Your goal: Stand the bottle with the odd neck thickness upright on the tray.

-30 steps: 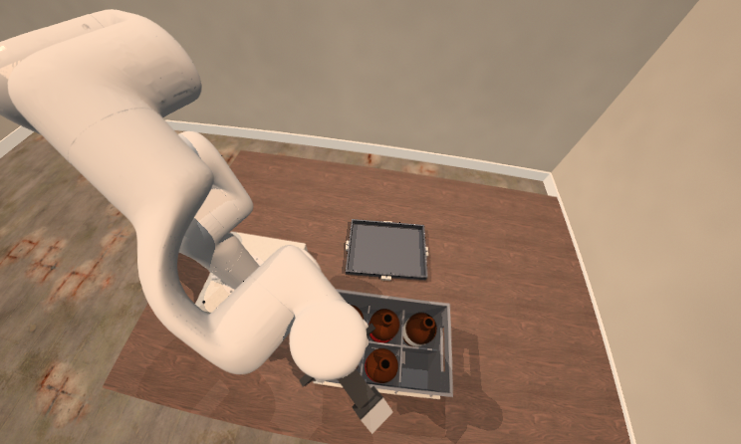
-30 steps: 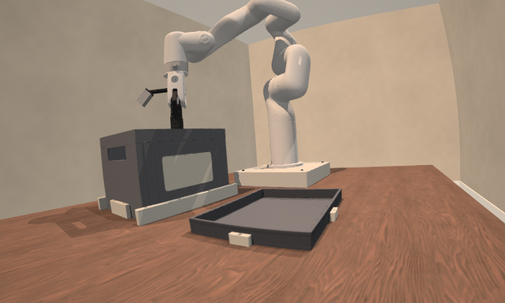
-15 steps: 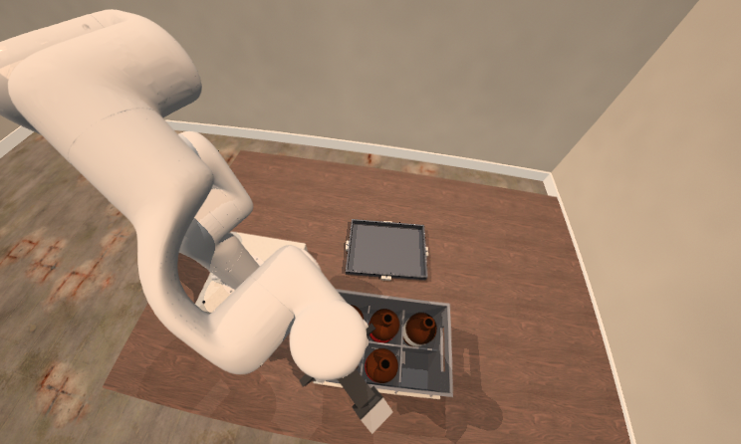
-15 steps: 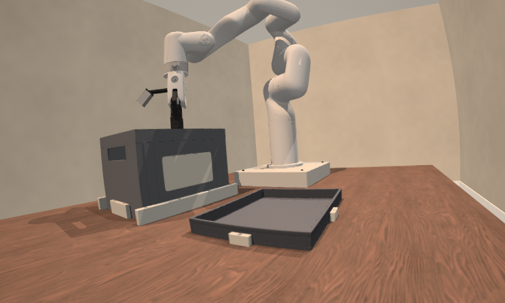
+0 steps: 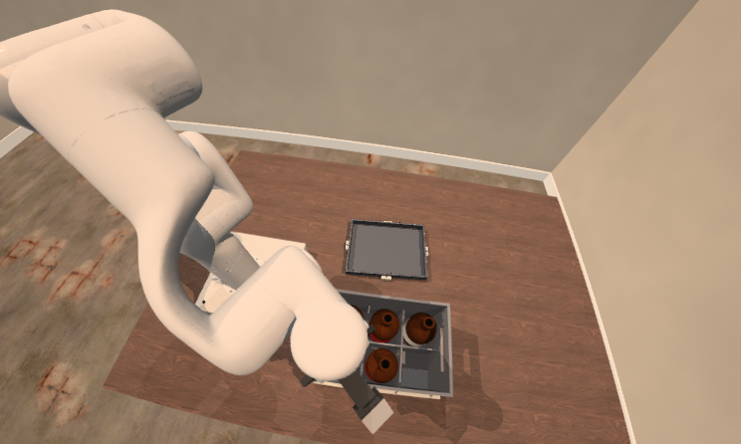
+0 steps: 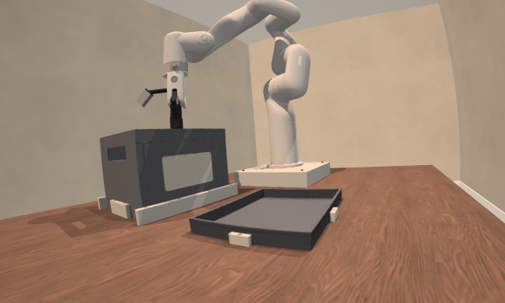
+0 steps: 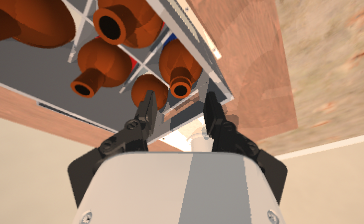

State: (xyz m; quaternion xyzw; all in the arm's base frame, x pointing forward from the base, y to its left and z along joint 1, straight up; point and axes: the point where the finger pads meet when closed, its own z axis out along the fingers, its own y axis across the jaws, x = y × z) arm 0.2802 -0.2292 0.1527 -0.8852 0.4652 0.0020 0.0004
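Now: hand 100 mm short of the dark grey crate, 30 mm to the right of it and 110 mm above it. The rest, counted from my hand: dark tray (140 mm ahead, 320 mm to the left, 190 mm below); brown bottle (100 mm ahead, 70 mm to the left, 110 mm below).
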